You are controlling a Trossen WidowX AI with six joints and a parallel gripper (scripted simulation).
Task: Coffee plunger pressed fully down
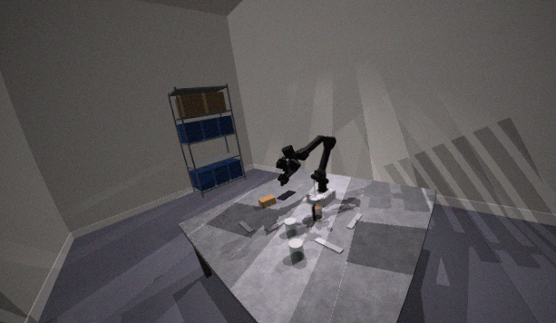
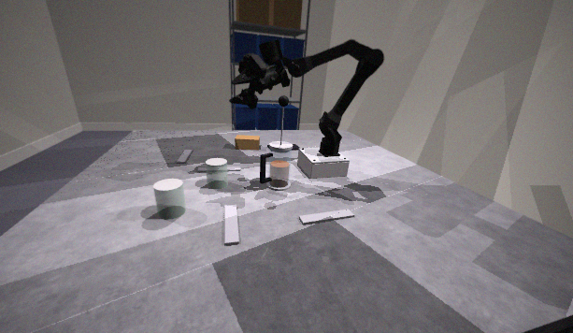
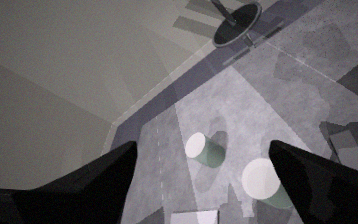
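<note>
My gripper tip is now 15 cm above the coffee press, 12 cm past it and 10 cm to the right of it. Round my gripper tip: orange block 32 cm to the right, 26 cm below, 11 cm behind.
</note>
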